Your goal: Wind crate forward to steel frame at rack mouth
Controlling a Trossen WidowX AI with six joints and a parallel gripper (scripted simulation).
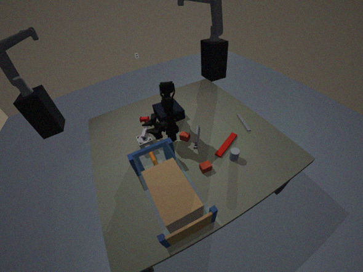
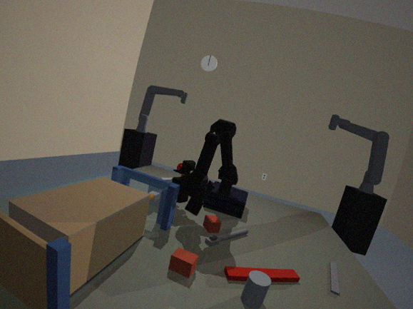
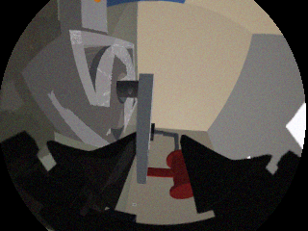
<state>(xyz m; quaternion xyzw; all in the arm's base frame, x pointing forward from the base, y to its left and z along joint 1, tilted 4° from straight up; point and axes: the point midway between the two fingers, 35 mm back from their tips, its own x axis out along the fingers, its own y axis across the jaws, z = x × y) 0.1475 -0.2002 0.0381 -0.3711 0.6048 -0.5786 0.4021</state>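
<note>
Right now my gripper tip is 10 mm past the winch handle, 10 mm to the right of it and 10 mm above it. The rest, counted from my gripper tip: hand winch: 30 mm ahead, 30 mm to the right, 100 mm below; red knob: 40 mm behind, 30 mm to the left, 20 mm above; red bar: 310 mm ahead, 460 mm to the left, 120 mm below.
</note>
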